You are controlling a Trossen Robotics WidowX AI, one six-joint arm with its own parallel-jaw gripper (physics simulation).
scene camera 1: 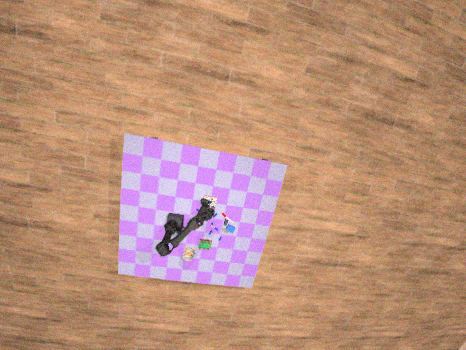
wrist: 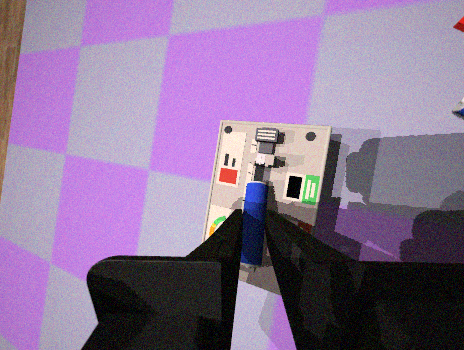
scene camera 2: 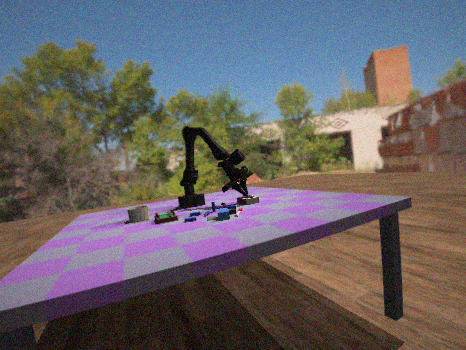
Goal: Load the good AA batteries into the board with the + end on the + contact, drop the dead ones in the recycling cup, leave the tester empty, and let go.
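Where they show: gripper, fingertip midpoint: (wrist: 253, 216) (scene camera 2: 246, 194); arm's base, origin of the base link: (scene camera 1: 172, 223) (scene camera 2: 190, 195).
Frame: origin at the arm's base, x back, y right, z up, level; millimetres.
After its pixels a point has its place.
The tester (wrist: 235, 135) {x -330, y -238, z -29 mm} (scene camera 2: 248, 201) {x -337, y -189, z -43 mm} is a pale grey board on the table, with a small clamp at one end. A blue battery (wrist: 255, 197) {x -290, y -216, z -14 mm} lies lengthwise on it. My gripper (wrist: 253, 216) {x -278, y -217, z -17 mm} (scene camera 2: 246, 194) {x -278, y -217, z -17 mm} is shut on this battery at the tester, one dark finger on each side. Its end markings are too small to read. Several loose blue batteries, including one (scene camera 1: 220, 238) {x -417, y 139, z -47 mm} (scene camera 2: 190, 219) {x -423, y 143, z -50 mm}, lie between the tester and the green board (scene camera 1: 205, 244) {x -290, y 197, z -26 mm} (scene camera 2: 165, 218) {x -341, y 225, z -41 mm}, which has reddish-brown sides. The round pale cup (scene camera 1: 188, 254) {x -146, y 339, z -55 mm} (scene camera 2: 138, 214) {x -197, y 316, z -25 mm} stands beside the board. Battery charge and polarity cannot be told.
A blue block (scene camera 1: 230, 228) {x -490, y 18, z -28 mm} (scene camera 2: 223, 214) {x -523, y 41, z -37 mm} with a pale part stands beyond the loose batteries. A small red item (scene camera 1: 224, 215) {x -425, y -88, z -55 mm} (wrist: 460, 24) {x -407, y -109, z -55 mm} lies near it. The checkered table's edge (scene camera 2: 407, 202) {x -888, y -567, z -75 mm} is at the right in scene camera 2.
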